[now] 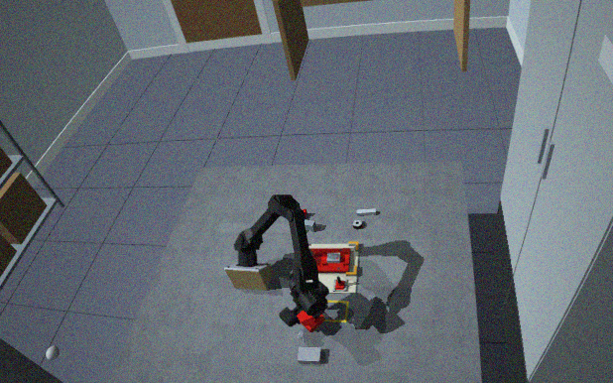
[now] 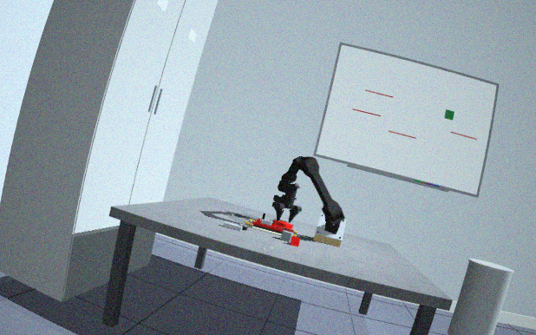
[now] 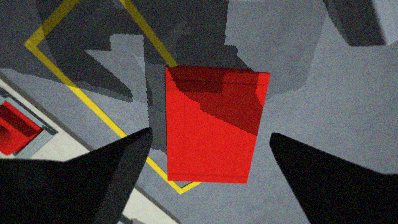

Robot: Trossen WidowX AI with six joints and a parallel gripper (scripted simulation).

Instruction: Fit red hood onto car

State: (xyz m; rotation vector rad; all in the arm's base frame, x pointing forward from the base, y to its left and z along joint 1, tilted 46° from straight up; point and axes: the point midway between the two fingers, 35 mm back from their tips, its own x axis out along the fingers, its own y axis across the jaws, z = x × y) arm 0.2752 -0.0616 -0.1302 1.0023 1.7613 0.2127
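Now: gripper tip 1 cm above the red hood. Round my gripper tip: white jig (1 cm ahead, 24 cm to the left, 2 cm below).
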